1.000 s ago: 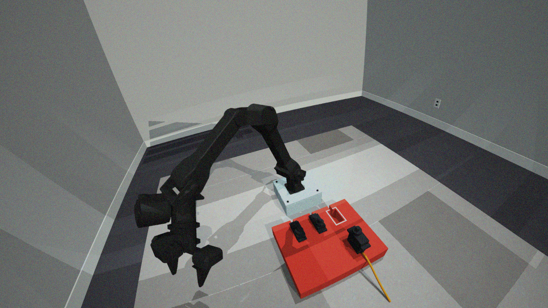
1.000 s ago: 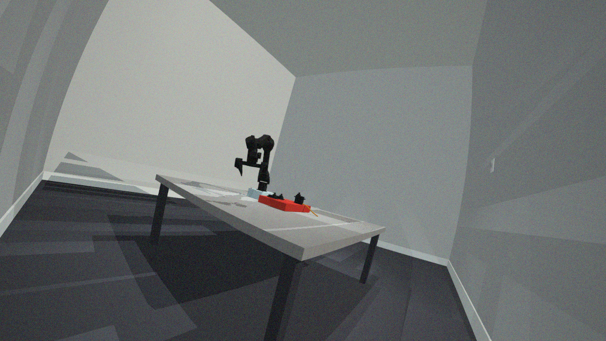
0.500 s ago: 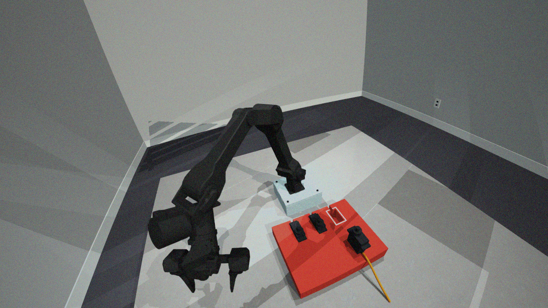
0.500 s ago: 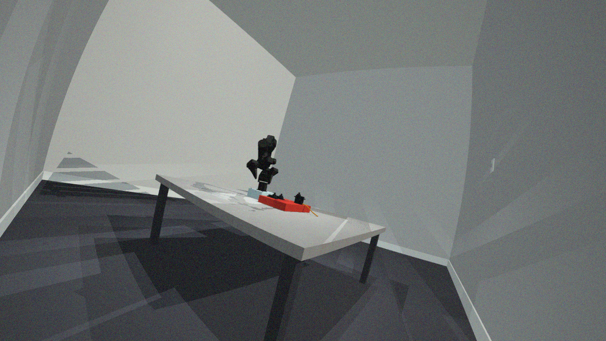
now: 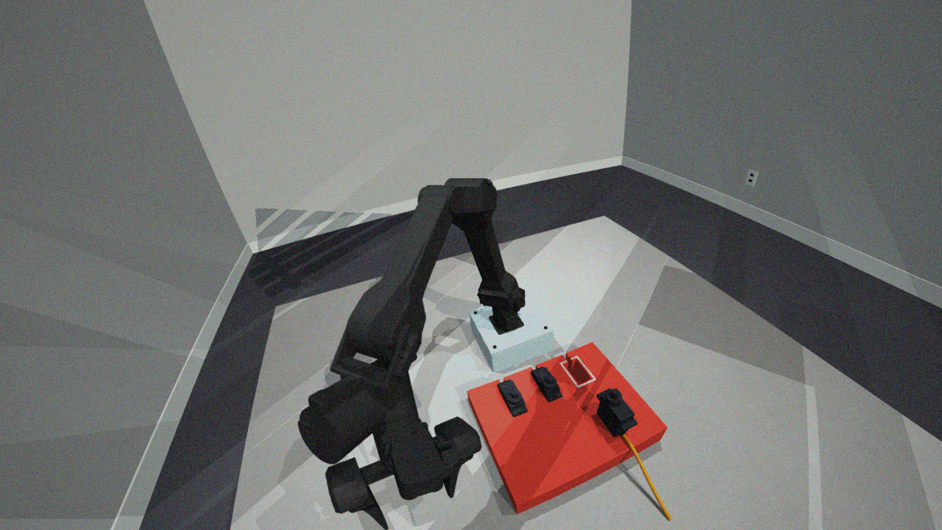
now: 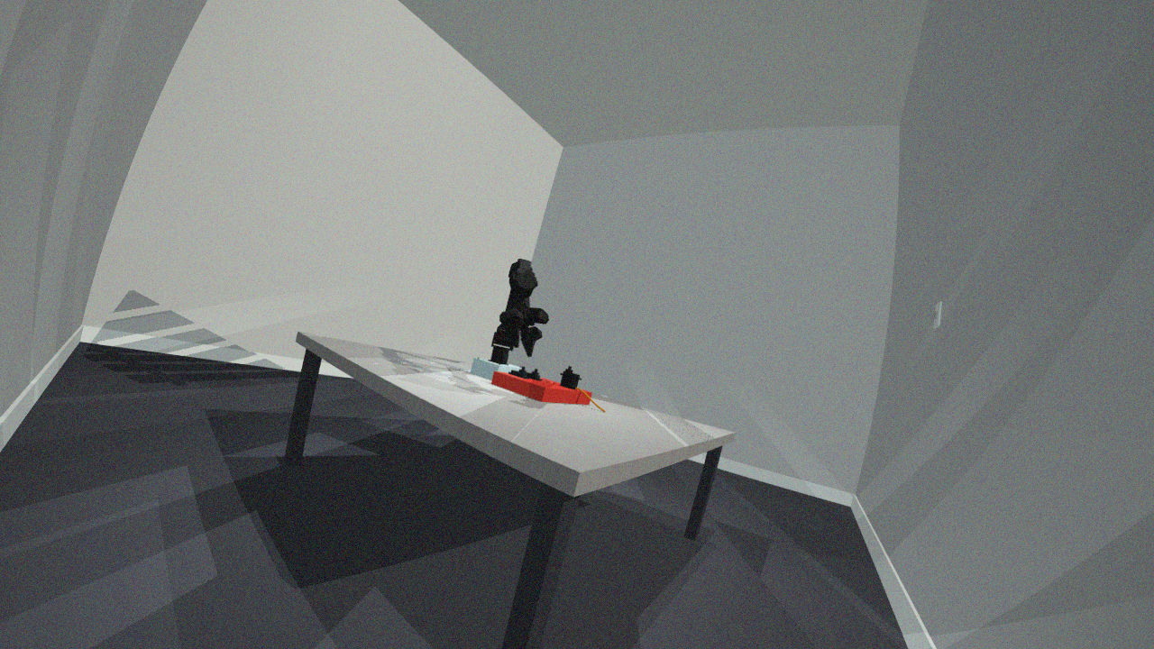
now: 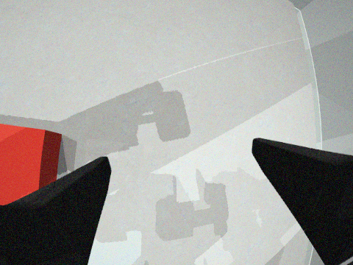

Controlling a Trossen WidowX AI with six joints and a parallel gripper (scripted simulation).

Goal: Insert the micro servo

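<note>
My gripper tip is 70 mm past the red deck, 280 mm to the right of it and 120 mm above it.
</note>
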